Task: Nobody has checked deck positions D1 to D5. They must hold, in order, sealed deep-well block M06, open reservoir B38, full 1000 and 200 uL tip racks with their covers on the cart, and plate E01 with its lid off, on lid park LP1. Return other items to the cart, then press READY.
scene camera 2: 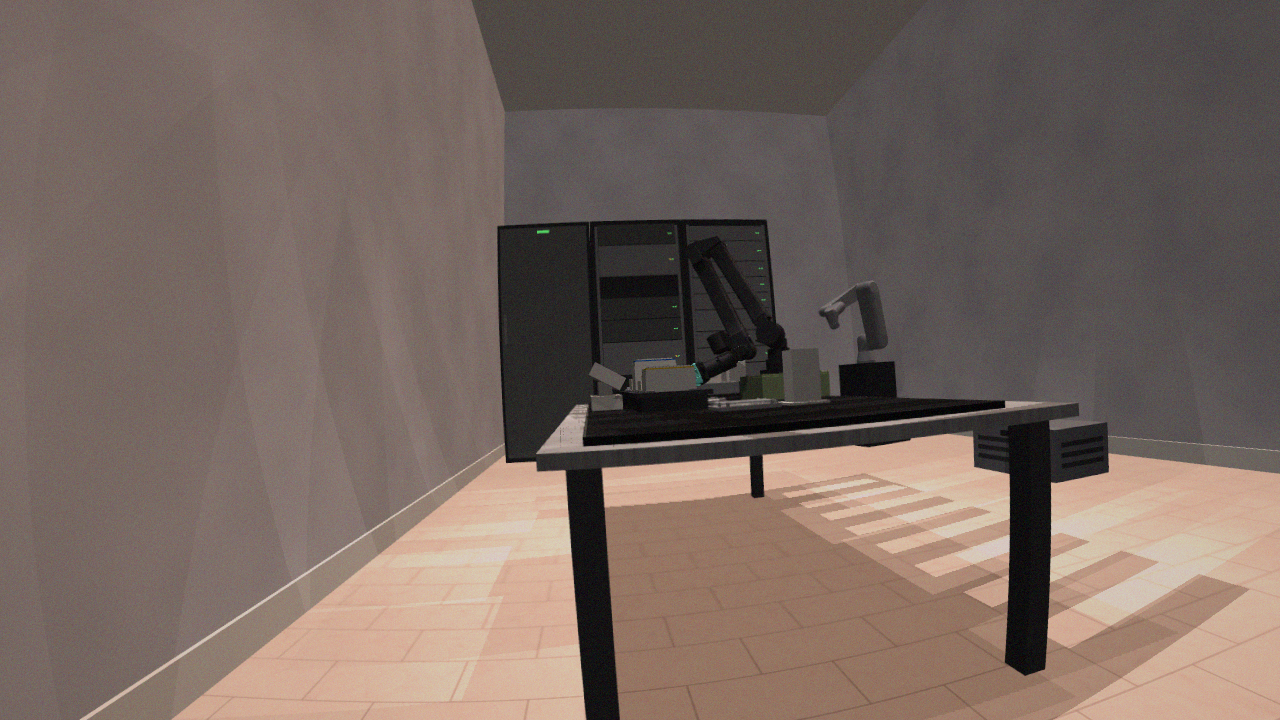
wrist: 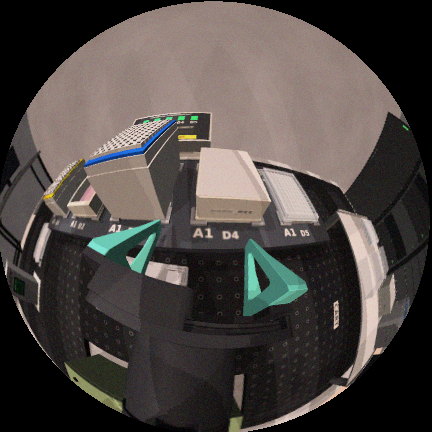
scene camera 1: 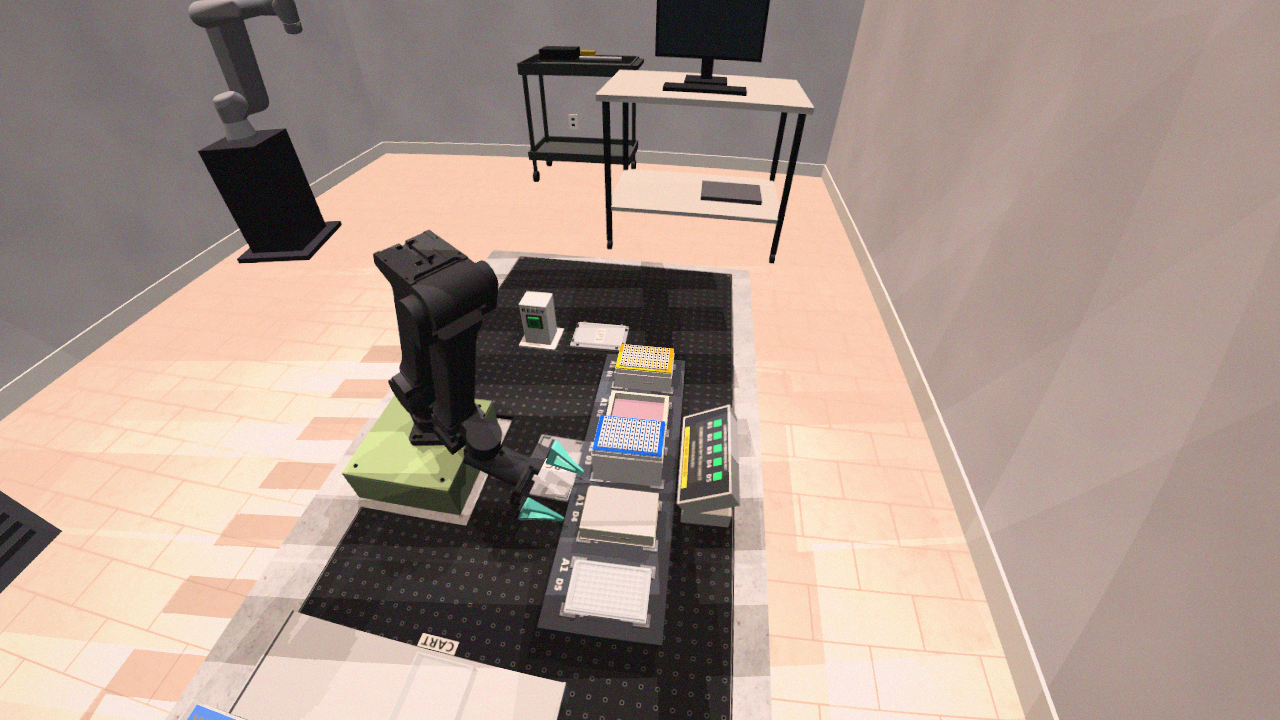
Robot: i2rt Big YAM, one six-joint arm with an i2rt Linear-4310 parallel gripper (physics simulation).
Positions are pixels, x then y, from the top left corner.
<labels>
The gripper (scene camera 1: 573, 495) is open, with nothing in its grasp. Also in view: a pink plate (scene camera 1: 622, 404).
</labels>
